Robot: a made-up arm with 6 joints.
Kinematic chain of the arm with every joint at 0, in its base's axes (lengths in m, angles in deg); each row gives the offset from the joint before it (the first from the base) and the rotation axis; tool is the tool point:
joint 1: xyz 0 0 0.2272 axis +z
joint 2: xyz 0 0.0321 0 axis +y
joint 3: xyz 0 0 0.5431 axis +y
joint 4: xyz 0 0 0.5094 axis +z
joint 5: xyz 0 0 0 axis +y
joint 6: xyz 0 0 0.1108 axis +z
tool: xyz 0 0 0
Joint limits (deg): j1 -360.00..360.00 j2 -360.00..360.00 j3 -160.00..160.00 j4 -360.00..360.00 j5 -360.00..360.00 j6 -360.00..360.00
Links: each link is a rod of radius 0.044 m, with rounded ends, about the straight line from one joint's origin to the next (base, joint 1, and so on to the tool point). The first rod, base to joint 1, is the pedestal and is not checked.
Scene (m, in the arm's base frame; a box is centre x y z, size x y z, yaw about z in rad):
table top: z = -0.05
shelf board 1: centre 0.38 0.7 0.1 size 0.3 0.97 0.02 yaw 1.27
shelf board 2: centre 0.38 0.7 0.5 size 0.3 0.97 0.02 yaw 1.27
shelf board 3: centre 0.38 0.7 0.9 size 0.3 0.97 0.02 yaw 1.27
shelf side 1: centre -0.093 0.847 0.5 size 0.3 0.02 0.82 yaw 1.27
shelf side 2: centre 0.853 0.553 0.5 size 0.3 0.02 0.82 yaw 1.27
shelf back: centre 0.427 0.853 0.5 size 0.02 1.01 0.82 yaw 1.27
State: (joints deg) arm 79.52 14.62 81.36 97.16 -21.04 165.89
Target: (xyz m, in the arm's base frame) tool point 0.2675 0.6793 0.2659
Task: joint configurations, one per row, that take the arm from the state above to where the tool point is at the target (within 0.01 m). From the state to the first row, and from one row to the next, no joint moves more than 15 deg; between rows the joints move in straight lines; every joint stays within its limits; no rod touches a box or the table.
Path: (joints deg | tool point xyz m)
1: 82.01 -0.30 96.10 98.30 -23.06 165.89 | 0.0948 0.5974 0.7023
2: 84.51 -15.22 110.84 99.45 -25.09 165.89 | 0.0585 0.4600 0.6839
3: 79.20 -5.05 116.14 99.79 -25.65 165.89 | 0.1119 0.5057 0.5413
4: 73.89 5.12 121.44 100.13 -26.22 165.89 | 0.1632 0.5070 0.3986
5: 68.58 15.30 126.73 100.48 -26.79 165.89 | 0.2022 0.4689 0.2659
6: 68.95 23.63 113.92 99.46 -24.81 165.89 | 0.2369 0.5772 0.2695
7: 69.32 31.96 101.10 98.45 -22.83 165.89 | 0.2675 0.6793 0.2658

